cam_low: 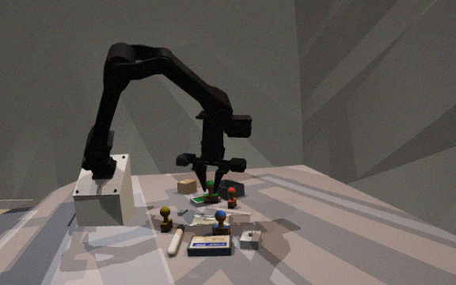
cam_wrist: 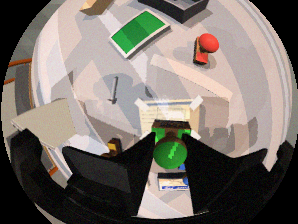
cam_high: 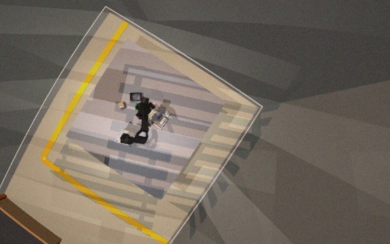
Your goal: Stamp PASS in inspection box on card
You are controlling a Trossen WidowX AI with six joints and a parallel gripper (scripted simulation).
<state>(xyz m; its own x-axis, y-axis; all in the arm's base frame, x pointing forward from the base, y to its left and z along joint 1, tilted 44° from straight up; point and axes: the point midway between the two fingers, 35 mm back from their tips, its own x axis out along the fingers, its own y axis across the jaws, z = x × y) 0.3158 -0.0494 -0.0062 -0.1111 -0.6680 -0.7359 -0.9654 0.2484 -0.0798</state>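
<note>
The card is 1 cm to the right of my gripper tip and 8 cm below it. Round my gripper tip: green-knobbed stamp 1 cm below; then blue-knobbed stamp 3 cm ahead, 11 cm to the right, 6 cm below; then red-knobbed stamp 6 cm ahead, 9 cm to the left, 6 cm below.
</note>
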